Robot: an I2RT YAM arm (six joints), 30 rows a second.
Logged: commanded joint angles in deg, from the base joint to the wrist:
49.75, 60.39, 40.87, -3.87, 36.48, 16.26
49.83, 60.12, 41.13, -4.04, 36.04, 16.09
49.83, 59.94, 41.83, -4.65, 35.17, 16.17
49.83, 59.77, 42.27, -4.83, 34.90, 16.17
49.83, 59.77, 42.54, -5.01, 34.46, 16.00
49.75, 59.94, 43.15, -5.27, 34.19, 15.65
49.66, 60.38, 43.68, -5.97, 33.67, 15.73
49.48, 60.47, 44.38, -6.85, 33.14, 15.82
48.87, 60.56, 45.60, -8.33, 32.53, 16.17
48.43, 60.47, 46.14, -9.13, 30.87, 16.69
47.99, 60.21, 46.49, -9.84, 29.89, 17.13
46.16, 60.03, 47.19, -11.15, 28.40, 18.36
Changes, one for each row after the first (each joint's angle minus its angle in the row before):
0.08, -0.27, 0.26, -0.17, -0.44, -0.17
0.00, -0.18, 0.70, -0.61, -0.87, 0.08
0.00, -0.17, 0.44, -0.18, -0.27, 0.00
0.00, 0.00, 0.27, -0.18, -0.44, -0.17
-0.08, 0.17, 0.61, -0.26, -0.27, -0.35
-0.09, 0.44, 0.53, -0.70, -0.52, 0.08
-0.18, 0.09, 0.70, -0.88, -0.53, 0.09
-0.61, 0.09, 1.22, -1.48, -0.61, 0.35
-0.44, -0.09, 0.54, -0.80, -1.66, 0.52
-0.44, -0.26, 0.35, -0.71, -0.98, 0.44
-1.83, -0.18, 0.70, -1.31, -1.49, 1.23

